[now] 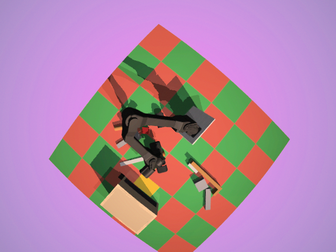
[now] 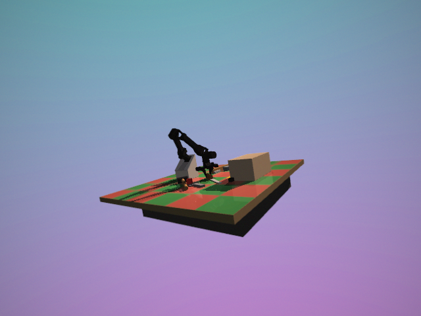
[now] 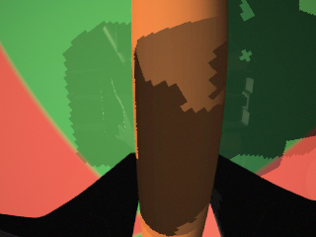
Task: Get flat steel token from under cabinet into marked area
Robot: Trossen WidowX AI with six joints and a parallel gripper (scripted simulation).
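The pale bar is 220 mm to the left of my gripper tip and 90 mm behind it. From my gripper tip the other things lie so: grey t-shaped tool 210 mm to the right, 60 mm ahead; then grey token 320 mm ahead, 110 mm to the left, 10 mm below; then red cube 170 mm to the right, 50 mm behind, 10 mm above.
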